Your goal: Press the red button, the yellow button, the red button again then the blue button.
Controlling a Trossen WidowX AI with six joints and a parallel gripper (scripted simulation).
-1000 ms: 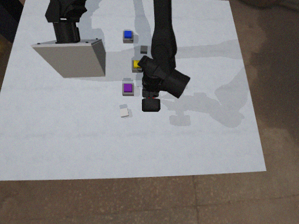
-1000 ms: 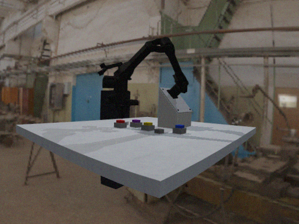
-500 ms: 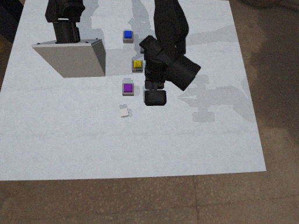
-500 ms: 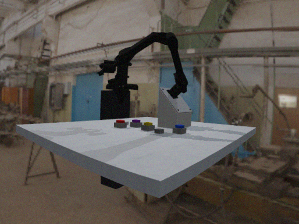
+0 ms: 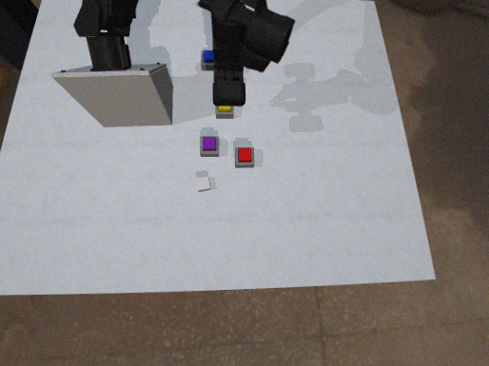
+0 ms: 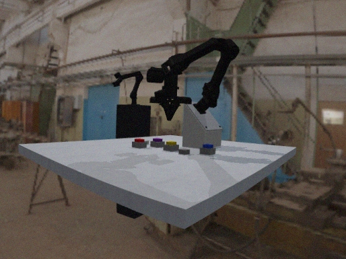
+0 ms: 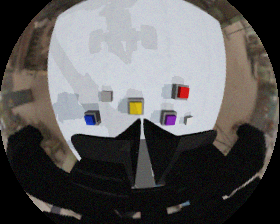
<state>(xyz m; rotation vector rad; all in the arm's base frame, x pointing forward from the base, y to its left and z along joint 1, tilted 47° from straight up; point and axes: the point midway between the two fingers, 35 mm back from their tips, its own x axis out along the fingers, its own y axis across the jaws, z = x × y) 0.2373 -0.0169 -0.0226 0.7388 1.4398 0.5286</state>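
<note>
My gripper tip is now 10 cm above the yellow button, 1 cm to the right of it and 1 cm past it. Also, from my gripper tip: small grey block 12 cm below, 10 cm to the left, 3 cm ahead; then red button 14 cm to the right, 10 cm below, 3 cm ahead; then purple button 10 cm to the right, 10 cm below, 6 cm behind.
</note>
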